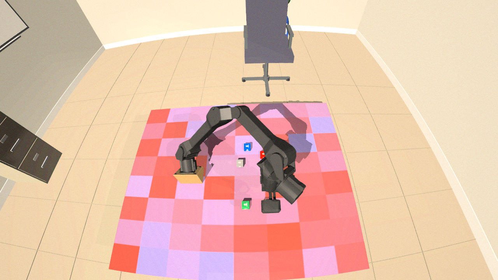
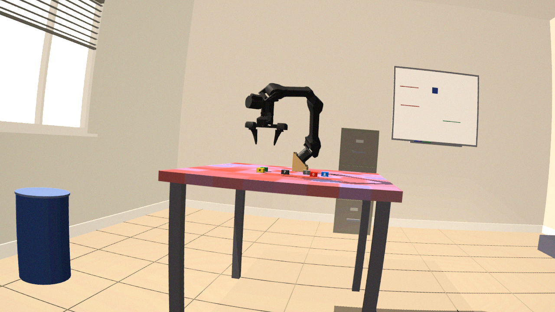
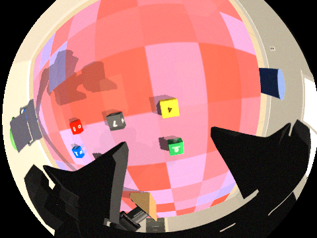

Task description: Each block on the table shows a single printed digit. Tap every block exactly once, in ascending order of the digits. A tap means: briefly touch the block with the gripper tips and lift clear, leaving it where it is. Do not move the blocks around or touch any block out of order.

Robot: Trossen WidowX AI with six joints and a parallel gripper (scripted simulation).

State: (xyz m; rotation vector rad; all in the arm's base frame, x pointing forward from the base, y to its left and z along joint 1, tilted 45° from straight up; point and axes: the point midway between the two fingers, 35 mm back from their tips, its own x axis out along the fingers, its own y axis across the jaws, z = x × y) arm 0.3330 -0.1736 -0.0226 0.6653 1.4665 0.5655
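The red block is 1 cm ahead of my gripper tip, 23 cm to the left of it and 11 cm below it. The rest, counted from my gripper tip: black block 10 cm to the left, 11 cm below; yellow block 1 cm to the right, 11 cm below; green block 9 cm behind, 1 cm to the right, 11 cm below.
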